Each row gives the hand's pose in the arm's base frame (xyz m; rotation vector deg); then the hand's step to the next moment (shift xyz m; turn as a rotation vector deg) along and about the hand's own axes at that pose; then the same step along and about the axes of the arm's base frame.
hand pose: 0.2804 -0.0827 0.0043 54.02 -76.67 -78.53
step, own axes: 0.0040 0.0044 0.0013 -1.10 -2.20 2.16
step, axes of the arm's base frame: -0.0017 -0.0033 0.0049 -2.08 1.44 -2.07
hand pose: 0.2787 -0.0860 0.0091 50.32 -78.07 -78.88
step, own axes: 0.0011 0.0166 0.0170 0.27 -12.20 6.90
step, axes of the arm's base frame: -0.0141 0.0054 0.0184 -8.42 0.48 -11.20
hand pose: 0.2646 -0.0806 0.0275 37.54 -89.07 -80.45
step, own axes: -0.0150 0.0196 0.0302 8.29 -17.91 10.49
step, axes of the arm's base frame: -0.0162 0.0313 0.0167 -16.18 -5.86 -14.27
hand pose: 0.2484 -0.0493 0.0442 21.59 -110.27 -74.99
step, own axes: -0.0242 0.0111 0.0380 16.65 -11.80 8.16
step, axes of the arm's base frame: -0.0097 0.0448 -0.0073 -19.00 -9.91 -4.88
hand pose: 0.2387 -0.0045 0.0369 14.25 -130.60 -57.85
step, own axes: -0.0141 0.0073 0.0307 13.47 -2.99 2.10
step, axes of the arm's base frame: -0.0072 0.0292 -0.0170 -12.11 -6.22 3.08
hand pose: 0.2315 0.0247 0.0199 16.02 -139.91 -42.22
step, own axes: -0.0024 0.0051 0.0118 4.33 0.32 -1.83
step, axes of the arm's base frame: -0.0050 0.0103 -0.0063 -2.50 -2.05 3.43
